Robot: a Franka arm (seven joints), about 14 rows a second.
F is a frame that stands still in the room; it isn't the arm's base.
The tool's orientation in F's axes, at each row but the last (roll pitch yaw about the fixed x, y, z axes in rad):
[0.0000, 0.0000, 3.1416]
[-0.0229, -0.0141, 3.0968]
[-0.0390, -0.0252, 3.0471]
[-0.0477, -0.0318, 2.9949]
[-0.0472, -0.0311, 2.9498]
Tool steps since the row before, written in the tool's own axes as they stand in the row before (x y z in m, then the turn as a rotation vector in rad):
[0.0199, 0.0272, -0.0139, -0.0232, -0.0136, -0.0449]
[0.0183, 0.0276, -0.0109, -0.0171, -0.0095, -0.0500]
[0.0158, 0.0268, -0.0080, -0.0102, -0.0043, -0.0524]
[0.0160, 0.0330, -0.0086, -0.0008, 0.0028, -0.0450]
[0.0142, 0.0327, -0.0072, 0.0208, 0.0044, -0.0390]
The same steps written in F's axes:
[-0.0199, -0.0272, -0.0139, 0.0232, 0.0136, -0.0449]
[-0.0197, -0.0265, -0.0113, 0.0169, 0.0099, -0.0500]
[-0.0184, -0.0248, -0.0086, 0.0094, 0.0055, -0.0524]
[-0.0209, -0.0298, -0.0096, -0.0007, -0.0006, -0.0451]
[-0.0204, -0.0290, -0.0083, -0.0221, 0.0017, -0.0385]

